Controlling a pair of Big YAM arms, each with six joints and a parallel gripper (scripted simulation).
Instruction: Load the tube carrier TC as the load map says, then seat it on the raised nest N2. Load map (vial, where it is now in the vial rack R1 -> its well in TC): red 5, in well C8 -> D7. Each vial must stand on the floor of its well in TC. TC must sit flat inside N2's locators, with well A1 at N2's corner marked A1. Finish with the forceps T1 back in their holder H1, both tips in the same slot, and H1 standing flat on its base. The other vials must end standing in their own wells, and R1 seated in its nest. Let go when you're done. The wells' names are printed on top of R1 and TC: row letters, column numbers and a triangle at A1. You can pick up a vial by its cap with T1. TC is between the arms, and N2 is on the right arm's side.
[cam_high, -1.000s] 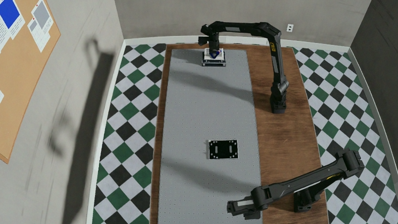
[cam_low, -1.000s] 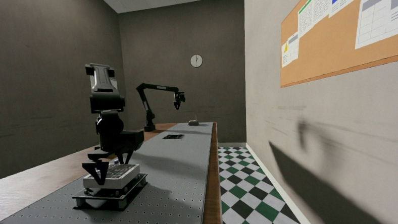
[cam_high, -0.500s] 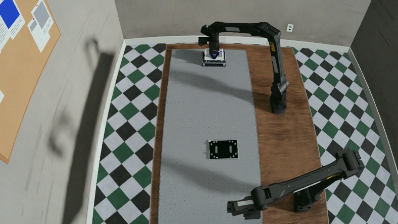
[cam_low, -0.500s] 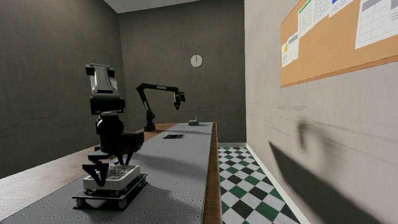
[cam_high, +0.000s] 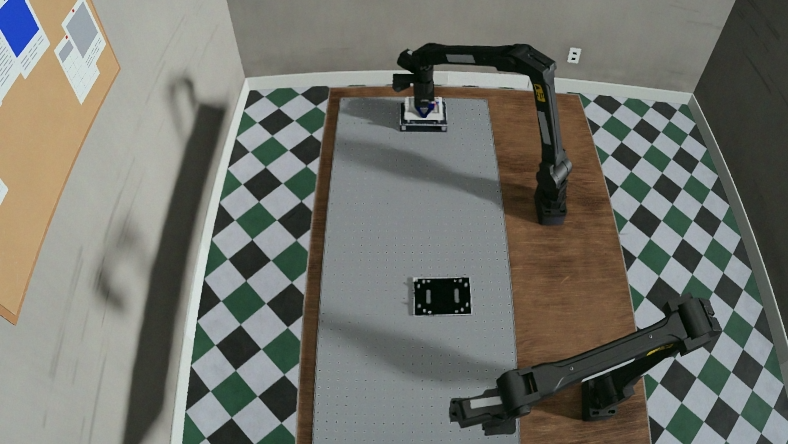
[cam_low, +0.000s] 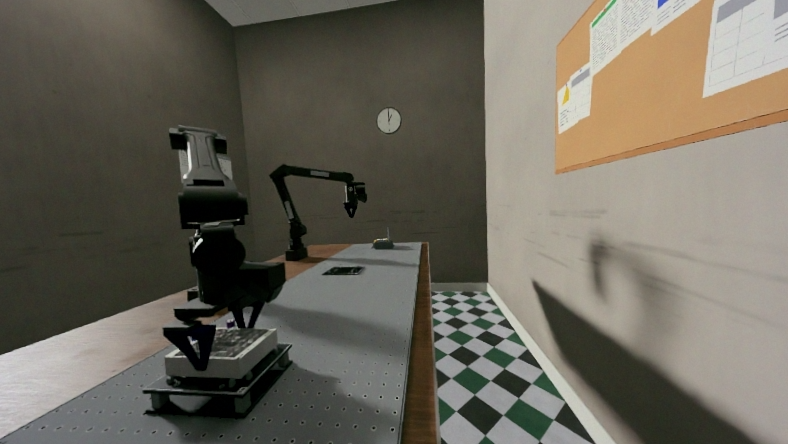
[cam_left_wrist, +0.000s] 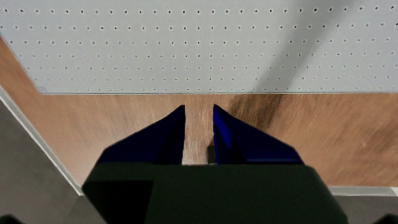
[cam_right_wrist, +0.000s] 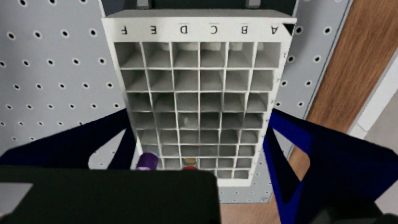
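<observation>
My right hand is right at the white well rack. The rest, counted from my right hand: black raised nest (3 cm below).
</observation>
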